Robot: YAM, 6 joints.
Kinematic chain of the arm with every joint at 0, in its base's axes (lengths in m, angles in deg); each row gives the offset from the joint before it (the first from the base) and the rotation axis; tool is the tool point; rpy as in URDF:
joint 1: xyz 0 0 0.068 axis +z
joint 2: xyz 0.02 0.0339 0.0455 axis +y
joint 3: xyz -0.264 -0.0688 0 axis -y
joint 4: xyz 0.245 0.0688 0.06 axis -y
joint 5: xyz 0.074 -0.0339 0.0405 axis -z
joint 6: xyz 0.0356 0 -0.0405 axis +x
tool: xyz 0 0 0 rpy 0 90 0
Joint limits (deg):
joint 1: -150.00..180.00
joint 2: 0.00..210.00
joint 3: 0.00..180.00
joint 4: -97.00..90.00
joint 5: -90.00..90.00
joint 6: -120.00..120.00
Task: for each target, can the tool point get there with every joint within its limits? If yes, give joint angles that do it. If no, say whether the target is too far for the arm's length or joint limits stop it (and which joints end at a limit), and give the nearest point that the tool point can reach.
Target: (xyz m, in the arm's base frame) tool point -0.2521 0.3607 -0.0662
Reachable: yes | joints 123.44 152.77 87.98 -10.94 -18.95 -11.70
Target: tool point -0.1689 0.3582 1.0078
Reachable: no: too far | nearest point -0.1120 0.2375 0.6904 | short by 0.344 m
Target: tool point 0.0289 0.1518 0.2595
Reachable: yes | joints 68.60 36.89 26.61 -6.66 -53.10 -7.24
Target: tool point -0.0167 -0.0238 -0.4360
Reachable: no: joint limits stop it (at a limit: joint 2) | nearest point -0.0461 -0.0657 -0.3388 | short by 0.110 m
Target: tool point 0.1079 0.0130 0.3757
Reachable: yes | joints -10.01 37.01 28.70 69.45 -62.30 -91.54
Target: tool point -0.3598 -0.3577 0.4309
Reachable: yes | joints 43.33 22.56 146.75 29.66 21.98 -40.49
